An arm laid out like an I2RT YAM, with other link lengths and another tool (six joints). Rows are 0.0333 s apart.
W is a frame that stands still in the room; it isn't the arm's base.
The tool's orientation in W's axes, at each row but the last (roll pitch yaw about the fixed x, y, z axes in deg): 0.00 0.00 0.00; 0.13 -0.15 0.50; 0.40 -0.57 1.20; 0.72 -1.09 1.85; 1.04 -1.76 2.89; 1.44 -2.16 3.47; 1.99 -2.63 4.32
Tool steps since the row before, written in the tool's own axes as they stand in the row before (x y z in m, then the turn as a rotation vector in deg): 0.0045 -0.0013 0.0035 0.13 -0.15 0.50; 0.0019 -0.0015 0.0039 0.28 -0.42 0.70; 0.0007 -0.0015 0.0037 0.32 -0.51 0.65; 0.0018 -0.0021 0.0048 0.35 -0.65 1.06; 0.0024 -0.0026 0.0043 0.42 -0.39 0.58; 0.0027 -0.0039 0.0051 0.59 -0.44 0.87; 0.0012 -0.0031 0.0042 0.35 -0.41 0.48
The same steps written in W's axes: 0.0045 -0.0013 0.0035 0.13 -0.15 0.50; 0.0019 -0.0015 0.0039 0.28 -0.42 0.70; 0.0007 -0.0015 0.0037 0.32 -0.51 0.65; 0.0018 -0.0021 0.0048 0.35 -0.65 1.06; 0.0024 -0.0026 0.0043 0.42 -0.38 0.59; 0.0027 -0.0039 0.0051 0.58 -0.43 0.88; 0.0013 -0.0032 0.0041 0.36 -0.40 0.48
